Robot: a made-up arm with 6 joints. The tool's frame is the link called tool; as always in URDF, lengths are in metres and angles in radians. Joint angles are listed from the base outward.
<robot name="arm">
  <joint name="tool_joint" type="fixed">
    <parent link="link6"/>
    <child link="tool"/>
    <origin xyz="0 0 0" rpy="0 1.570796 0"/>
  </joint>
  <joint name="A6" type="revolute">
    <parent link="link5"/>
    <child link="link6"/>
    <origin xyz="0 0 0.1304" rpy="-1.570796 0 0"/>
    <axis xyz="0 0 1"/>
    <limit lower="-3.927" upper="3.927"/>
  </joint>
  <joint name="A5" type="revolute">
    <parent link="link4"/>
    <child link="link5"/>
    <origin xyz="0 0 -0.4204" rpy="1.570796 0 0"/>
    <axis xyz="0 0 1"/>
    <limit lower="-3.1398" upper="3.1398"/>
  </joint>
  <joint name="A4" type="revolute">
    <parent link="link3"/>
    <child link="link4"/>
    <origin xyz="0 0 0" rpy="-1.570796 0 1.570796"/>
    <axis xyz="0 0 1"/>
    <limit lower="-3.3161" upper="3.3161"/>
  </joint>
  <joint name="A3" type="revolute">
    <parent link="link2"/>
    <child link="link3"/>
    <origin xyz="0 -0.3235 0" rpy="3.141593 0 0"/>
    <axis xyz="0 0 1"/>
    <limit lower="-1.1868" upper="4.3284"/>
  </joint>
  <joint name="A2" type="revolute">
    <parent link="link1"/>
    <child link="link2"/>
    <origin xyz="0 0 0" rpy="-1.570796 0 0"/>
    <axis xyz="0 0 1"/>
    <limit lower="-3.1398" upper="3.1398"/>
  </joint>
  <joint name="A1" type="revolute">
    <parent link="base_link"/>
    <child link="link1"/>
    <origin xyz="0 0 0.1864"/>
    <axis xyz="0 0 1"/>
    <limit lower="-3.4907" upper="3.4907"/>
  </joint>
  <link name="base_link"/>
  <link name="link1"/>
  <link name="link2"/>
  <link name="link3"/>
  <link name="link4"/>
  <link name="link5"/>
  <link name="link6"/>
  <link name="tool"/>
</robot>
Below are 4 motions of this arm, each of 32 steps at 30 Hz.
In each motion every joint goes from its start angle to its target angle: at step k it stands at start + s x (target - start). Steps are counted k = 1, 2, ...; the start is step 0. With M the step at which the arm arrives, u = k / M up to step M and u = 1 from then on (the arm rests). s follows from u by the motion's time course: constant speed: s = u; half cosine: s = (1 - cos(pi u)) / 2; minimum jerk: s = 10 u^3 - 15 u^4 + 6 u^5.
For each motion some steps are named. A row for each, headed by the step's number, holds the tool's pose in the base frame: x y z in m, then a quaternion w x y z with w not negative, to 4 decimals.
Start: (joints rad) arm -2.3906 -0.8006 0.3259 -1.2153 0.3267 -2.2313
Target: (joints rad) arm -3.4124 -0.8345 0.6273 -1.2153 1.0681 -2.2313
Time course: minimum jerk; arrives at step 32
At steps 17, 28, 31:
17: 0.0030 0.0467 0.7827 0.6717 -0.1073 -0.6344 0.3672
28: 0.0793 0.0263 0.8075 0.7947 -0.2995 -0.4396 0.2925
31: 0.0819 0.0244 0.8082 0.7985 -0.3047 -0.4311 0.2891

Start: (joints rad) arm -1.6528 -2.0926 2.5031 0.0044 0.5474 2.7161
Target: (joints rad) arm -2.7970 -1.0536 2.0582 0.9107 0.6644 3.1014
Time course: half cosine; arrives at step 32
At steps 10, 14, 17, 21, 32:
10: 0.0337 0.4833 -0.2971 0.5991 -0.4174 0.6118 0.3042
14: 0.1857 0.5436 -0.1956 0.6873 -0.3902 0.5258 0.3145
17: 0.3195 0.5469 -0.0991 0.7575 -0.3836 0.4448 0.2848
21: 0.4797 0.4904 0.0392 0.8308 -0.3948 0.3388 0.1980
32: 0.6360 0.3132 0.2559 0.8753 -0.4380 0.2051 -0.0052

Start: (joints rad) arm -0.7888 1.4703 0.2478 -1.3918 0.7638 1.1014
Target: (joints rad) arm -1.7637 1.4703 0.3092 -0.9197 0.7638 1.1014
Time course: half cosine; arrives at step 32
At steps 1, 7, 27, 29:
1: 0.2258 -0.2617 -0.2201 0.6159 0.0796 0.4323 -0.6538
7: 0.1936 -0.2921 -0.2194 0.5950 0.0841 0.4269 -0.6758
27: -0.1281 -0.3768 -0.2092 0.4074 0.1072 0.4051 -0.8114
29: -0.1440 -0.3738 -0.2085 0.3978 0.1081 0.4050 -0.8161

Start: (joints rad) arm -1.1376 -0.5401 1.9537 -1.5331 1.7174 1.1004
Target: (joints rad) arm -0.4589 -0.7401 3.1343 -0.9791 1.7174 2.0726
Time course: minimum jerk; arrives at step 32
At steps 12, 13, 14, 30, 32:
12: -0.3413 0.4357 0.6890 0.0962 -0.3493 0.9303 0.0574
13: -0.3714 0.4360 0.6585 0.1094 -0.3694 0.9214 0.0514
14: -0.4020 0.4328 0.6251 0.1234 -0.3918 0.9106 0.0457
30: -0.5730 0.2031 0.2258 0.2360 -0.6892 0.6850 -0.0074
32: -0.5729 0.2019 0.2245 0.2362 -0.6903 0.6839 -0.0077

